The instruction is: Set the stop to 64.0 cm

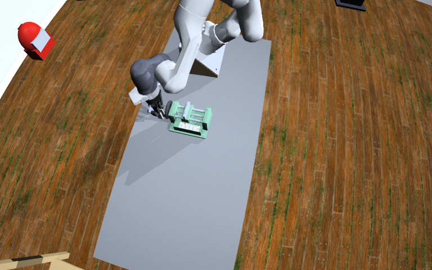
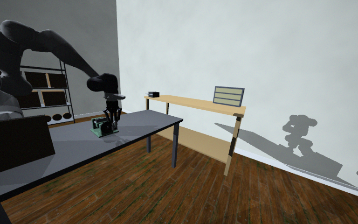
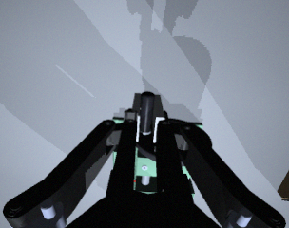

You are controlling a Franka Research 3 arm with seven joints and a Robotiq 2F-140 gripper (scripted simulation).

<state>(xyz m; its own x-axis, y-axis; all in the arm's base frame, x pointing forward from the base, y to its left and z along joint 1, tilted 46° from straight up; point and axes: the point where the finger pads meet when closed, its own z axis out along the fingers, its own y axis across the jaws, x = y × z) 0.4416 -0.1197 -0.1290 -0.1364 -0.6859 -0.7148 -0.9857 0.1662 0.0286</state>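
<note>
The dark handwheel lies 2 cm to the left of my hand, 2 cm below it and 1 cm behind it. From my hand the other things lie so: stop carriage (13 cm to the left, 1 cm above).
</note>
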